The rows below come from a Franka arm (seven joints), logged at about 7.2 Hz.
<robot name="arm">
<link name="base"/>
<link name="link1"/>
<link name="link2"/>
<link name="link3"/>
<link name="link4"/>
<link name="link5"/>
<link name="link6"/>
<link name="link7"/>
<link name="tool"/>
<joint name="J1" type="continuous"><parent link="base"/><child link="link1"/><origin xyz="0.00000 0.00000 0.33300"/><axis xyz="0 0 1"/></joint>
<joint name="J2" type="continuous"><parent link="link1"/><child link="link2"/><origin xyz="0.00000 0.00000 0.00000"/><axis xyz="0 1 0"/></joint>
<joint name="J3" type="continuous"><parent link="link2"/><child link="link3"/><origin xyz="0.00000 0.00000 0.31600"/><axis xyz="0 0 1"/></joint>
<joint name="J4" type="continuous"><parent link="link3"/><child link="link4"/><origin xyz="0.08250 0.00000 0.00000"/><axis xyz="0 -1 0"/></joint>
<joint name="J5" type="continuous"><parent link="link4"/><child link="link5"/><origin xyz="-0.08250 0.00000 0.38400"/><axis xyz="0 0 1"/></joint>
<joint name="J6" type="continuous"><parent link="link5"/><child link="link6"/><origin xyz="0.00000 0.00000 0.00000"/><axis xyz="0 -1 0"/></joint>
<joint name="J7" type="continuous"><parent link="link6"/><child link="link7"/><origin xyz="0.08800 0.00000 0.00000"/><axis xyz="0 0 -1"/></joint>
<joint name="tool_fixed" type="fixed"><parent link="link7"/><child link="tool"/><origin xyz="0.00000 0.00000 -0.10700" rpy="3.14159 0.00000 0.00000"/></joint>
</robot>
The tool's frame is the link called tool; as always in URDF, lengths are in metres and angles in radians. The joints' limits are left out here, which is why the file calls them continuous.
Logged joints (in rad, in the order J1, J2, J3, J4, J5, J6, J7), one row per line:
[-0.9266, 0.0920, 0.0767, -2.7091, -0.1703, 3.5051, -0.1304]
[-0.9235, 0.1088, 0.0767, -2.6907, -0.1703, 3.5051, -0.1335]
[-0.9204, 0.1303, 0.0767, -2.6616, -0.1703, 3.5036, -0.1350]
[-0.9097, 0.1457, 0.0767, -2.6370, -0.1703, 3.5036, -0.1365]
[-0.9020, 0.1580, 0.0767, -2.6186, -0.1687, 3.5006, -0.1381]
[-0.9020, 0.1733, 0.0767, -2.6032, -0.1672, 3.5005, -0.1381]
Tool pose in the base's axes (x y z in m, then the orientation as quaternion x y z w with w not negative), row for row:
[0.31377, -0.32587, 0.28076, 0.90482, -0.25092, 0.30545, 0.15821]
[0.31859, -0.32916, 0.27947, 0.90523, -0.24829, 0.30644, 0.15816]
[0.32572, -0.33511, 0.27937, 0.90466, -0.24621, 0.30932, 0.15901]
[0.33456, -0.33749, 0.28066, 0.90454, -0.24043, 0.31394, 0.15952]
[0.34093, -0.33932, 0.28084, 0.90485, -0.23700, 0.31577, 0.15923]
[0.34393, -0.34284, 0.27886, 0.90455, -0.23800, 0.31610, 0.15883]
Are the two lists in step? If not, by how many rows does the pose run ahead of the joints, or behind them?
They are in step.
